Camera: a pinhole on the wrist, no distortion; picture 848 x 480 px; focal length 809.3 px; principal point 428.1 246.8 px. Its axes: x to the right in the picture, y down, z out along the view. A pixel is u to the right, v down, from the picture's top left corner.
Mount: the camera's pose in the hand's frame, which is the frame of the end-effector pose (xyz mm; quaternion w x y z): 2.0 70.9 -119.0 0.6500 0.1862 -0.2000 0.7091
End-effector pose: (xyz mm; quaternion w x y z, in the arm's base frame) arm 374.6 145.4 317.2 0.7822 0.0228 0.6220 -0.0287
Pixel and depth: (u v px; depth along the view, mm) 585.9 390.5 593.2
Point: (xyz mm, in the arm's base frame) 768.1 -34.7 524.3
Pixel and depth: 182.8 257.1 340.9
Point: 475.4 -58.7 335.8
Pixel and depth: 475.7 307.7 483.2
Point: 651.7 -37.2 419.8
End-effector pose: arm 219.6 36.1 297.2 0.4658 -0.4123 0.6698 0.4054
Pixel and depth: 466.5 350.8 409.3
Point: 422.2 221.2 268.3
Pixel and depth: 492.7 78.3 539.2
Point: 456.4 301.1 75.8
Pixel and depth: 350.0 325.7 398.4
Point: 446.0 167.7 253.0
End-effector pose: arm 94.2 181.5 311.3 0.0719 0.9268 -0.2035 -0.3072
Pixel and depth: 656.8 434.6 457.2
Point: -164.9 287.9 87.9
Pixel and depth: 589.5 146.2 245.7
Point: 50.3 181.3 198.1
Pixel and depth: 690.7 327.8 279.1
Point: -27.7 194.9 196.6
